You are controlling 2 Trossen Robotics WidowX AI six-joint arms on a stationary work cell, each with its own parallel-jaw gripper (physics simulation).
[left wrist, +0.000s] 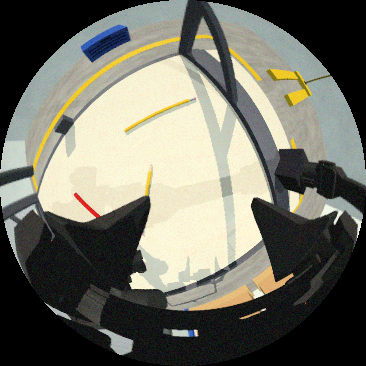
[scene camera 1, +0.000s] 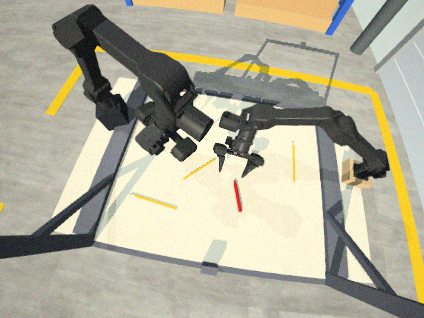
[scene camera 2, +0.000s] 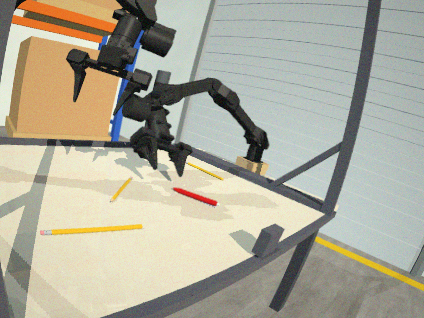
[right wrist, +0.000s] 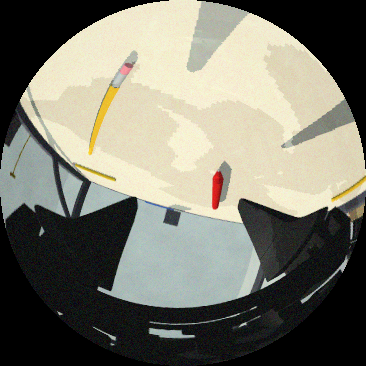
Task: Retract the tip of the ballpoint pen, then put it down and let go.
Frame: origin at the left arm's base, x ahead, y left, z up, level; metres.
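Seen in the pictures: left gripper, fingertip midpoint: [left wrist: 203, 202] [scene camera 1: 164, 145] [scene camera 2: 93, 108]; right gripper, fingertip midpoint: [scene camera 1: 230, 174] [scene camera 2: 168, 173] [right wrist: 189, 203]; left arm's base, origin of the base link: [left wrist: 304, 172] [scene camera 1: 107, 104]; right arm's base, origin of the base link: [scene camera 1: 360, 172] [scene camera 2: 253, 160].
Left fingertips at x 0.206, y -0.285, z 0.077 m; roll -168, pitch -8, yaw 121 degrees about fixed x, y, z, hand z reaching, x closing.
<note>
Offsets run from my left fingertips to a thing's middle. Level surfaces: height alone.
The red ballpoint pen {dz -0.177, dx +0.211, dy -0.186 m} [scene camera 1: 237, 195] [scene camera 2: 195, 196] [left wrist: 86, 205] [right wrist: 217, 190] lies flat on the pale table {dz -0.183 m} [scene camera 1: 280, 250] [scene camera 2: 150, 270]. Its tapered end faces the right gripper, and I can make out no metal point there; a small pale bit shows at its other end in scene camera 2. My right gripper [scene camera 1: 232, 174] [scene camera 2: 168, 172] [right wrist: 189, 203] is open and empty, raised above the table beyond the tapered end, apart from the pen. My left gripper [scene camera 1: 167, 145] [scene camera 2: 95, 107] [left wrist: 203, 202] is open and empty, high over the table's left part. Its finger hides part of the pen in the left wrist view.
Three yellow pencils lie on the table: one at the left [scene camera 1: 155, 201] [scene camera 2: 92, 229] [left wrist: 160, 115], one in the middle [scene camera 1: 200, 168] [scene camera 2: 121, 190] [right wrist: 103, 117] and one at the right [scene camera 1: 294, 162] [scene camera 2: 205, 171]. A dark block {dz -0.152, dx +0.043, dy -0.389 m} [scene camera 1: 209, 266] [scene camera 2: 268, 240] stands at the near edge.
</note>
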